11 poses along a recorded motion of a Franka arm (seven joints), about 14 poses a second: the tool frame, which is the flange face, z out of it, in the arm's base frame.
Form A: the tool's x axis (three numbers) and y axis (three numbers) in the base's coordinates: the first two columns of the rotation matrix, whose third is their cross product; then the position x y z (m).
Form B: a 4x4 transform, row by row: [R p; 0 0 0 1], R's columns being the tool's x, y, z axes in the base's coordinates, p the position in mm. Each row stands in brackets. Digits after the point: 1 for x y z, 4 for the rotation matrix.
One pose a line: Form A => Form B
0.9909 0.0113 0.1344 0.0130 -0.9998 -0.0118 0.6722 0.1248 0.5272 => [[0.9909 0.0130 0.1342 672.2], [0.0113 -0.9998 0.0134 124.8], [0.1344 -0.0118 -0.9908 527.2], [0 0 0 1]]
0.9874 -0.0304 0.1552 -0.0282 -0.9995 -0.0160 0.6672 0.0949 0.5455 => [[0.9874 -0.0282 0.1556 667.2], [-0.0304 -0.9995 0.0114 94.9], [0.1552 -0.0160 -0.9878 545.5], [0 0 0 1]]
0.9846 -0.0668 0.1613 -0.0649 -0.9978 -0.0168 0.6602 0.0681 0.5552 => [[0.9846 -0.0649 0.1621 660.2], [-0.0668 -0.9978 0.0061 68.1], [0.1613 -0.0168 -0.9868 555.2], [0 0 0 1]]
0.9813 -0.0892 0.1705 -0.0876 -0.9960 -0.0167 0.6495 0.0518 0.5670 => [[0.9813 -0.0876 0.1713 649.5], [-0.0892 -0.9960 0.0015 51.8], [0.1705 -0.0167 -0.9852 567.0], [0 0 0 1]]
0.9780 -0.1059 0.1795 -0.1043 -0.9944 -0.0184 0.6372 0.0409 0.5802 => [[0.9780 -0.1043 0.1804 637.2], [-0.1059 -0.9944 -0.0007 40.9], [0.1795 -0.0184 -0.9836 580.2], [0 0 0 1]]
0.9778 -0.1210 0.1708 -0.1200 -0.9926 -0.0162 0.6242 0.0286 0.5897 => [[0.9778 -0.1200 0.1715 624.2], [-0.1210 -0.9926 -0.0047 28.6], [0.1708 -0.0162 -0.9851 589.7], [0 0 0 1]]
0.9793 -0.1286 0.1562 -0.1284 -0.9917 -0.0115 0.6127 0.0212 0.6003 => [[0.9793 -0.1284 0.1564 612.7], [-0.1286 -0.9917 -0.0088 21.2], [0.1562 -0.0115 -0.9877 600.3], [0 0 0 1]]
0.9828 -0.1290 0.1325 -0.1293 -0.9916 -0.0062 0.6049 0.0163 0.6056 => [[0.9828 -0.1293 0.1322 604.9], [-0.1290 -0.9916 -0.0110 16.3], [0.1325 -0.0062 -0.9912 605.6], [0 0 0 1]]
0.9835 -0.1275 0.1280 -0.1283 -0.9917 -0.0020 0.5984 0.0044 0.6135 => [[0.9835 -0.1283 0.1272 598.4], [-0.1275 -0.9917 -0.0145 4.4], [0.1280 -0.0020 -0.9917 613.5], [0 0 0 1]]
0.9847 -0.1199 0.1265 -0.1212 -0.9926 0.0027 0.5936 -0.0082 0.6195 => [[0.9847 -0.1212 0.1252 593.6], [-0.1199 -0.9926 -0.0180 -8.2], [0.1265 0.0027 -0.9919 619.5], [0 0 0 1]]
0.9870 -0.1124 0.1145 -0.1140 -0.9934 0.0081 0.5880 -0.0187 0.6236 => [[0.9870 -0.1140 0.1128 588.0], [-0.1124 -0.9934 -0.0210 -18.7], [0.1145 0.0081 -0.9933 623.6], [0 0 0 1]]
